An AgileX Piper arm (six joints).
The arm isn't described. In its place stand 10 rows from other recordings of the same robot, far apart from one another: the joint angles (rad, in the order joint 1, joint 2, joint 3, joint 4, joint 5, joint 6), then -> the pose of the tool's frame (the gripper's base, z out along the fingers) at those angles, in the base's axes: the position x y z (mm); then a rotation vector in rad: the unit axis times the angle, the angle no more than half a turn.
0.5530 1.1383 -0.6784 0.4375 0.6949 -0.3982 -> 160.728, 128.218, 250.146, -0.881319, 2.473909, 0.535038
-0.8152 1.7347 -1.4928 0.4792 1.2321 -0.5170 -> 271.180, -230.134, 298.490, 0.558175, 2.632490, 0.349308
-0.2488 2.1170 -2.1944 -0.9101 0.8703 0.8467 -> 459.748, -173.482, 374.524, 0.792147, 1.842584, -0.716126
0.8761 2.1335 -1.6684 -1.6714 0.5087 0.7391 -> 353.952, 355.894, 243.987, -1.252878, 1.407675, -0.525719
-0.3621 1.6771 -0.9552 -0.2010 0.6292 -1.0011 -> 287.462, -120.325, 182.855, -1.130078, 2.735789, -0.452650
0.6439 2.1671 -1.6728 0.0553 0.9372 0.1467 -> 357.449, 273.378, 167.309, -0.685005, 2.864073, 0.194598
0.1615 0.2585 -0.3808 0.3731 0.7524 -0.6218 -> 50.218, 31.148, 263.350, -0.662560, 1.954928, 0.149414
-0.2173 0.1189 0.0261 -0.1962 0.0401 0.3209 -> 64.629, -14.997, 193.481, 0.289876, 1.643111, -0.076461
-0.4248 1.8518 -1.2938 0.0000 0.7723 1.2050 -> 344.540, -155.850, 203.312, 2.061537, 1.943351, 0.178126
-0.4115 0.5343 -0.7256 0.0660 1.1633 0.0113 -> 65.683, -22.653, 319.877, 0.520483, 2.398858, -0.090086
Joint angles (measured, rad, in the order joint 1, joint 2, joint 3, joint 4, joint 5, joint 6), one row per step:
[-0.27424, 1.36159, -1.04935, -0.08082, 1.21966, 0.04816]
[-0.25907, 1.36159, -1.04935, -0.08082, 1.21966, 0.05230]
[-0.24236, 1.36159, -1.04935, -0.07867, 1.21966, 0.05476]
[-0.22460, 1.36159, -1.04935, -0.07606, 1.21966, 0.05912]
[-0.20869, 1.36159, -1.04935, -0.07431, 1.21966, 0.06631]
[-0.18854, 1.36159, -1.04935, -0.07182, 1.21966, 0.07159]
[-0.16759, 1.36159, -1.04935, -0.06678, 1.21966, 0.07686]
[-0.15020, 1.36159, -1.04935, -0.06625, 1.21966, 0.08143]
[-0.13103, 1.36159, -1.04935, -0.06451, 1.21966, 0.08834]
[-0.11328, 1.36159, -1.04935, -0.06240, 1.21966, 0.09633]
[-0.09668, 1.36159, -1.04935, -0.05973, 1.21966, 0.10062]
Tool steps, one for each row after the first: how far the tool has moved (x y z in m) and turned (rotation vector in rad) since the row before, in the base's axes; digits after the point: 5 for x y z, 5 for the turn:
[0.00106, 0.00348, 0.00000, 0.00042, -0.00044, 0.01108]
[0.00115, 0.00403, -0.00001, 0.00229, -0.00078, 0.01380]
[0.00115, 0.00434, -0.00002, 0.00294, -0.00102, 0.01286]
[0.00095, 0.00385, -0.00001, 0.00244, -0.00106, 0.00841]
[0.00112, 0.00492, -0.00002, 0.00296, -0.00097, 0.01437]
[0.00108, 0.00535, -0.00003, 0.00543, -0.00133, 0.01461]
[0.00076, 0.00415, 0.00000, 0.00103, -0.00045, 0.01275]
[0.00077, 0.00469, -0.00001, 0.00248, -0.00078, 0.01194]
[0.00063, 0.00439, -0.00001, 0.00298, -0.00085, 0.00937]
[0.00052, 0.00418, -0.00001, 0.00310, -0.00057, 0.01176]

